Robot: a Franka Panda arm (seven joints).
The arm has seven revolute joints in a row. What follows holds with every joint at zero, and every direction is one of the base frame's.
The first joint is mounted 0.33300 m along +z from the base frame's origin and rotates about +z.
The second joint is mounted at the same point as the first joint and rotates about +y.
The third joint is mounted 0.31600 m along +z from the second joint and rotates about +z.
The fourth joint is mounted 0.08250 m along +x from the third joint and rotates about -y.
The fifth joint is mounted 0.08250 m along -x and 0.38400 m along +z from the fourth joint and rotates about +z.
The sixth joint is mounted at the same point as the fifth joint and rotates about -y.
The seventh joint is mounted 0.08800 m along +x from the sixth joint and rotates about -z.
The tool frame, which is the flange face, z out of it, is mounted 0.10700 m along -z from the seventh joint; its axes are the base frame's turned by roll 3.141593, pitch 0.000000 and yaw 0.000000 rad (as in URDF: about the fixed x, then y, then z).
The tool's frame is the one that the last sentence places.
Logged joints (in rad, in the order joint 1, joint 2, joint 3, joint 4, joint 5, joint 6, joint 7), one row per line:
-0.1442, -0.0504, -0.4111, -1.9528, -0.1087, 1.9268, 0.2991
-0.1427, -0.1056, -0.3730, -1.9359, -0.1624, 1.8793, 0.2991
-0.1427, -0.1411, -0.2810, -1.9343, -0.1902, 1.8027, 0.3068
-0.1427, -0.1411, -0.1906, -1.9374, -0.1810, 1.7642, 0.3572
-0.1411, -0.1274, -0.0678, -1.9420, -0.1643, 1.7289, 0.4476
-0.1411, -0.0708, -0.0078, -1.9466, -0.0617, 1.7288, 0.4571
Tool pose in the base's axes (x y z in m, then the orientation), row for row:
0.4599, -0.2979, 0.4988, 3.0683, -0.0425, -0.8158
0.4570, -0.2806, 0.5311, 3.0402, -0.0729, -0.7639
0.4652, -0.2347, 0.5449, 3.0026, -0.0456, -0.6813
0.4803, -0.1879, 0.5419, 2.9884, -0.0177, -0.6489
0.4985, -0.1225, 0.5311, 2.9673, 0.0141, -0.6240
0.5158, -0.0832, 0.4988, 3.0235, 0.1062, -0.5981
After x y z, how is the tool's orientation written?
As angles about the fixed x, y, z axes (roll, pitch, yaw), in radians.
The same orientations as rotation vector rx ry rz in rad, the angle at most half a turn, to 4 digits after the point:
2.8056, -1.2150, 0.0152
2.8004, -1.1309, 0.0451
2.8217, -1.0052, -0.0053
2.8337, -0.9552, -0.0481
2.8352, -0.9125, -0.0999
2.9204, -0.8903, -0.2082

